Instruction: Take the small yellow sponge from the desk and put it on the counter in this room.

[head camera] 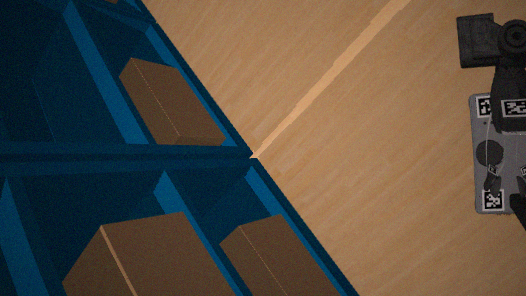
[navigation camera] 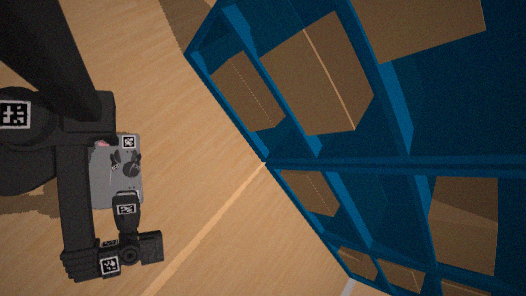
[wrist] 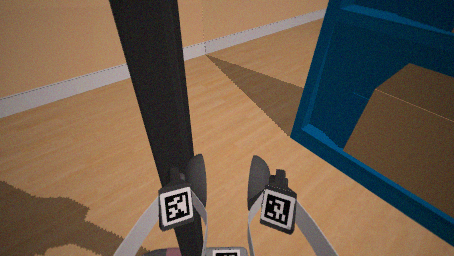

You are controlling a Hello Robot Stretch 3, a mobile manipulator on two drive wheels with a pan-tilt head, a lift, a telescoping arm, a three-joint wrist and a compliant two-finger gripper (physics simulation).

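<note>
My gripper point(head camera: 507, 184) point(navigation camera: 125, 159) point(wrist: 226, 172) is open, with its two rounded fingertips apart and floor showing between them in the wrist view. It hangs over the grey robot base point(head camera: 482, 132) point(navigation camera: 101, 175) in the head and navigation views. The small yellow sponge, the desk and the counter do not show in the head, navigation or wrist view.
A blue shelf unit point(head camera: 50, 157) point(navigation camera: 400, 165) point(wrist: 380, 184) holds several brown boxes and stands on the wooden floor point(head camera: 400, 150) point(navigation camera: 200, 180) beside me. The dark mast point(wrist: 155, 75) rises left of the gripper in the wrist view. A wall with a white baseboard point(wrist: 65, 89) is behind.
</note>
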